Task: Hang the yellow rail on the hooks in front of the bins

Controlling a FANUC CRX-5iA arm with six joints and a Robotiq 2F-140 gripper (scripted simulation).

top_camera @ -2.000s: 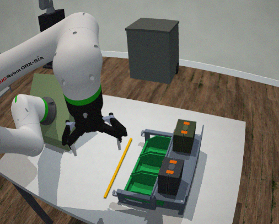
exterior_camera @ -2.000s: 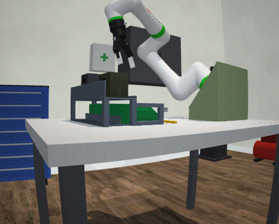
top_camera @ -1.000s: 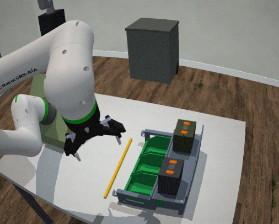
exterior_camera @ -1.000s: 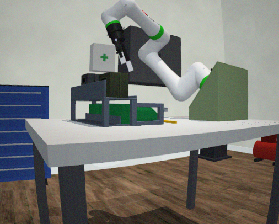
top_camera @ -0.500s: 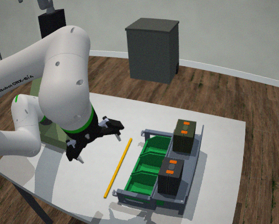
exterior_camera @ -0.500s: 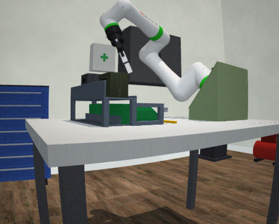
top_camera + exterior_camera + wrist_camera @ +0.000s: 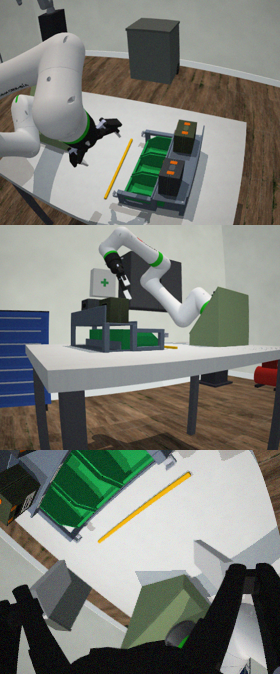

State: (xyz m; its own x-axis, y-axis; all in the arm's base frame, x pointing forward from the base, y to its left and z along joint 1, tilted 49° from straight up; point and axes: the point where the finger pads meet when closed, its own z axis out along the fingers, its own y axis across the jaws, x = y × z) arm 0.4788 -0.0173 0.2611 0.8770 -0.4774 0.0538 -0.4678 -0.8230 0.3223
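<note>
Now: the yellow rail 40 mm behind my hand, 150 mm to the left of it and 290 mm below it.
</note>
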